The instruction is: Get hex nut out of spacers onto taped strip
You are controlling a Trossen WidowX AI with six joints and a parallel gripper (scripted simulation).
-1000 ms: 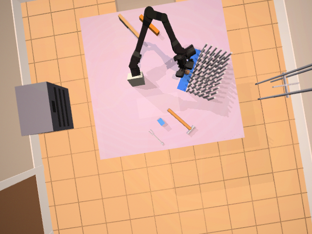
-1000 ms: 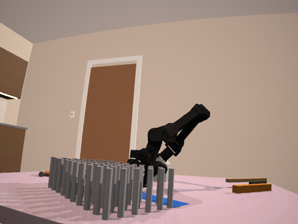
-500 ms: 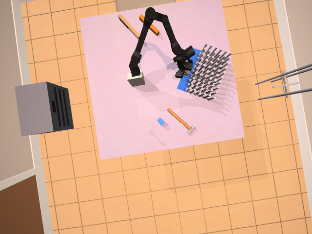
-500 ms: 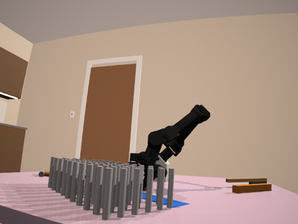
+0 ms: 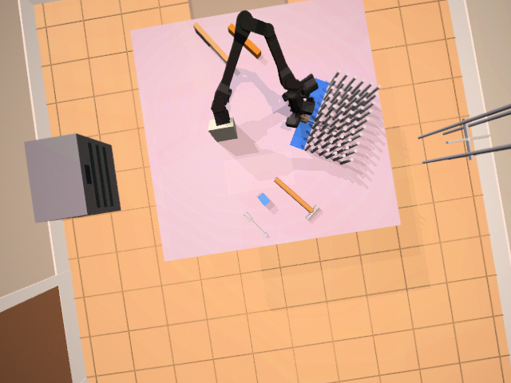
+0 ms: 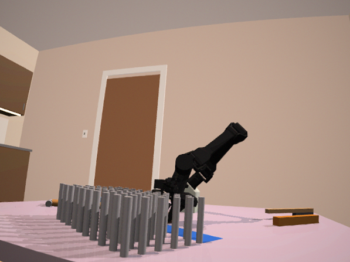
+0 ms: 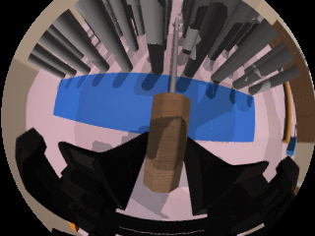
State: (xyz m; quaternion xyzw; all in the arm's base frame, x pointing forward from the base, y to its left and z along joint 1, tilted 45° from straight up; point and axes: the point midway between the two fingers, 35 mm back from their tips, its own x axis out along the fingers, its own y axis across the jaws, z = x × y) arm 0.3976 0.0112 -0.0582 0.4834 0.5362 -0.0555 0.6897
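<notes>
The blue taped strip lies 60 mm ahead of my gripper tip, 10 mm to the left of it and 10 mm below it. From my gripper tip the other things lie so: orange bar 180 mm behind, 480 mm to the left, 10 mm above; then thin metal hook tool 80 mm ahead, 60 mm to the right; then small blue block 310 mm behind, 370 mm to the right, 10 mm above.
</notes>
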